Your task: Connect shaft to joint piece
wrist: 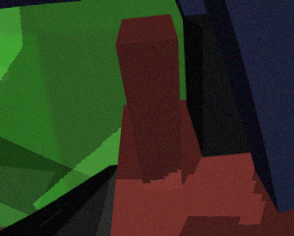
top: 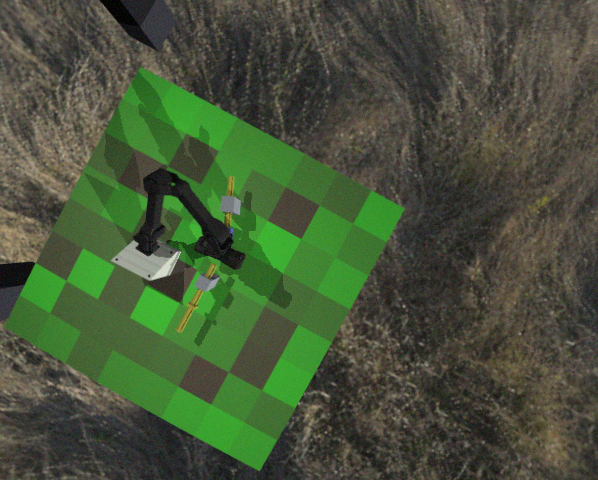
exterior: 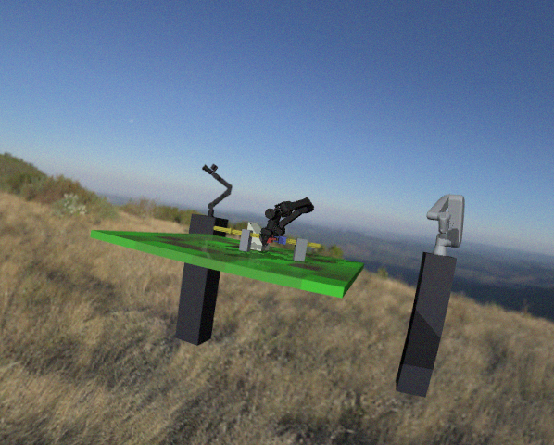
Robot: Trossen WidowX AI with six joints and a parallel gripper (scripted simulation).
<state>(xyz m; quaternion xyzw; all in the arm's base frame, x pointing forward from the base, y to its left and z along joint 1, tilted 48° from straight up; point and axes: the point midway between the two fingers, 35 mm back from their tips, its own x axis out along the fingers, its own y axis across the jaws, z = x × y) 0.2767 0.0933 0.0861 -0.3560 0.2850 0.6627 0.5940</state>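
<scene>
Right now my gripper tip is 40 mm below the red joint piece and 20 mm to the right of it.
</scene>
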